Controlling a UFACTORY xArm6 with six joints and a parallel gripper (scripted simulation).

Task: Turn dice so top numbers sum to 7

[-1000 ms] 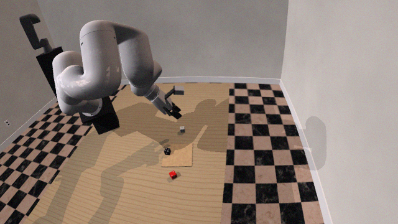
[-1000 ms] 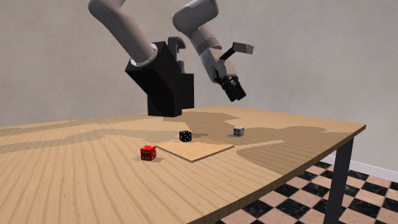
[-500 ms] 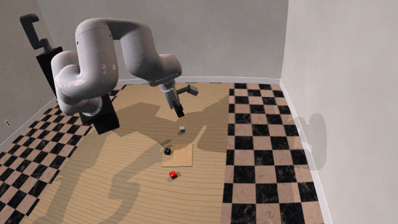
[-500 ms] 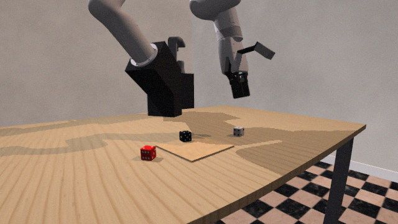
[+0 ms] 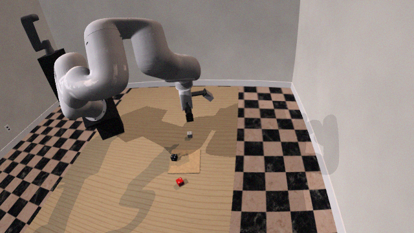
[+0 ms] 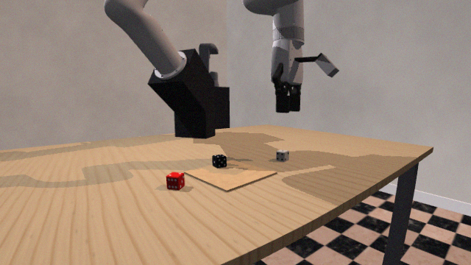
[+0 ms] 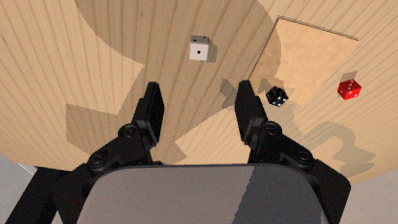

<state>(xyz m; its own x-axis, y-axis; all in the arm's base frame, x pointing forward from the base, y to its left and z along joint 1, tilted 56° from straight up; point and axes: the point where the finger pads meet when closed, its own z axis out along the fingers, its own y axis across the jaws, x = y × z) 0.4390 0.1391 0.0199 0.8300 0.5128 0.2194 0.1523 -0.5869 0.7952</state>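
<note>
Now: hand 130 mm above the white die and 10 mm past it. Round my hand: tan mat: 170 mm to the right, 140 mm below, 30 mm behind; then red die: 290 mm to the right, 130 mm below, 40 mm behind; then black die: 160 mm to the right, 120 mm below, 80 mm behind.
</note>
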